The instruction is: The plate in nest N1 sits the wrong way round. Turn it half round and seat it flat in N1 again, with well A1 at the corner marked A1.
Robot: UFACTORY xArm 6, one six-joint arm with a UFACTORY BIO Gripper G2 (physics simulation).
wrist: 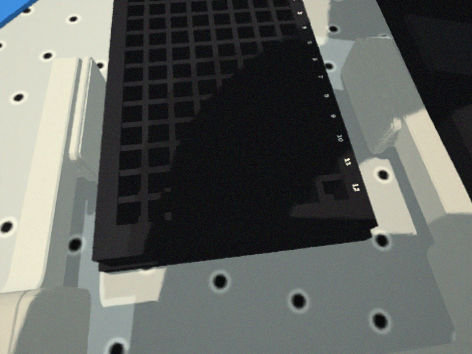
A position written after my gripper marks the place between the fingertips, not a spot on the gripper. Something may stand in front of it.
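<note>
My gripper (228, 62) is visible, together with a black well plate (222, 137).
</note>
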